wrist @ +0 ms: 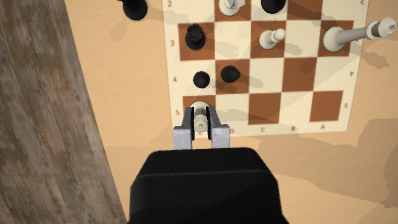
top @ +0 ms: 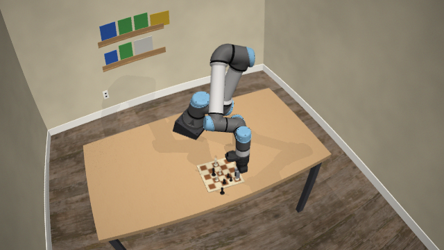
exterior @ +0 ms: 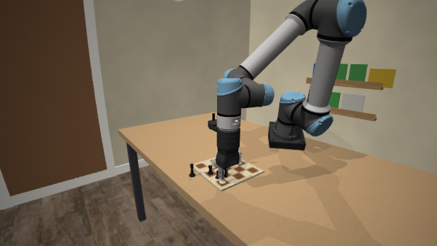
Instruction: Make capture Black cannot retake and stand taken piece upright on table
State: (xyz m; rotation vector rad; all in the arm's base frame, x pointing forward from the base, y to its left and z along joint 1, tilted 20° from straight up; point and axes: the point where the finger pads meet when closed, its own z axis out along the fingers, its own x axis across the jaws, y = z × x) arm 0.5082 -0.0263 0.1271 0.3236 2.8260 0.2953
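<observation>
The white pawn is 90 mm behind my hand, 60 mm to the right of it and 30 mm below it. Round my hand: chessboard (90 mm behind, 60 mm to the right, 40 mm below).
</observation>
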